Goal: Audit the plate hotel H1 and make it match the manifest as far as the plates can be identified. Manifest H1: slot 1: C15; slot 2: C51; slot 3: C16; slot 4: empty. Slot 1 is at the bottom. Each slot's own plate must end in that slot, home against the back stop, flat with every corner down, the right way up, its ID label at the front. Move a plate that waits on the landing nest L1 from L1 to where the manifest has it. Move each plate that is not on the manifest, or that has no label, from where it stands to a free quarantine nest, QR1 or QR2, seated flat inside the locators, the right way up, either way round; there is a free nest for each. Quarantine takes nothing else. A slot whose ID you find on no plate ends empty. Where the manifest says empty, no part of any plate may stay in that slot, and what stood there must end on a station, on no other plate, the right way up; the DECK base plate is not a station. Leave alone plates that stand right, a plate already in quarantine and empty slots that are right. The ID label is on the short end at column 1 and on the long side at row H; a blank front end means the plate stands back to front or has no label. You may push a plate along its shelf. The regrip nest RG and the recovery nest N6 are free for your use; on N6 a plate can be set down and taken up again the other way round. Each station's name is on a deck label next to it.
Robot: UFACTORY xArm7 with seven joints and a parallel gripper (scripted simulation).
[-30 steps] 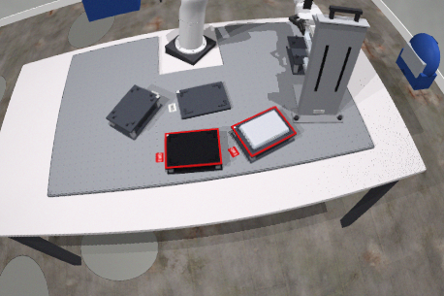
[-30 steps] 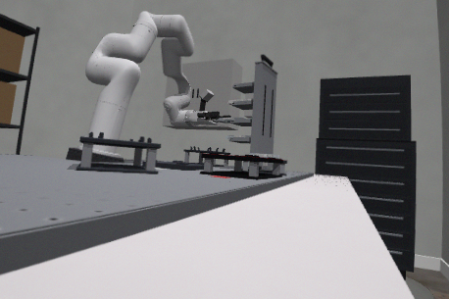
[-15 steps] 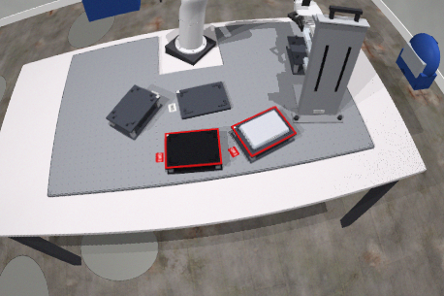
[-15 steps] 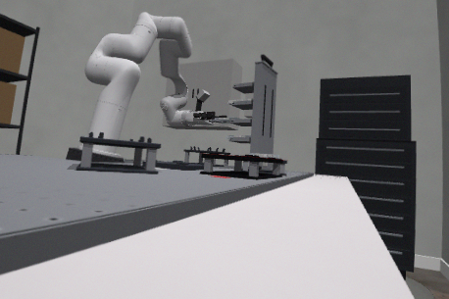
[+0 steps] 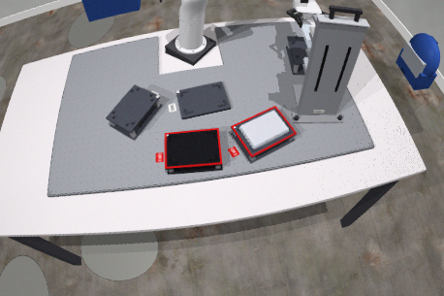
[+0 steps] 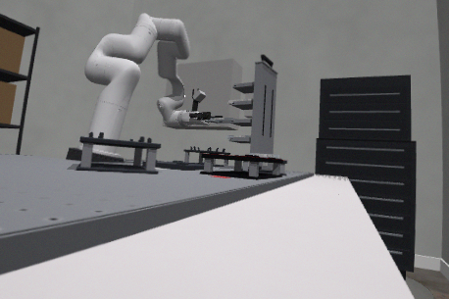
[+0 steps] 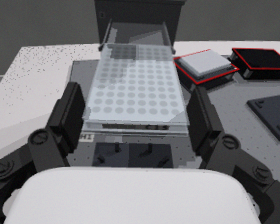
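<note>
Now: hand 130 mm past the RG label, 30 mm to the right of it and 210 mm above it. From my hand the other things lie so: H1 label (120 mm ahead, 70 mm to the left, 210 mm below); white plate (270 mm ahead, 270 mm to the right, 160 mm below); plate labelled C16 (150 mm ahead, 40 mm to the right, 50 mm above).
</note>
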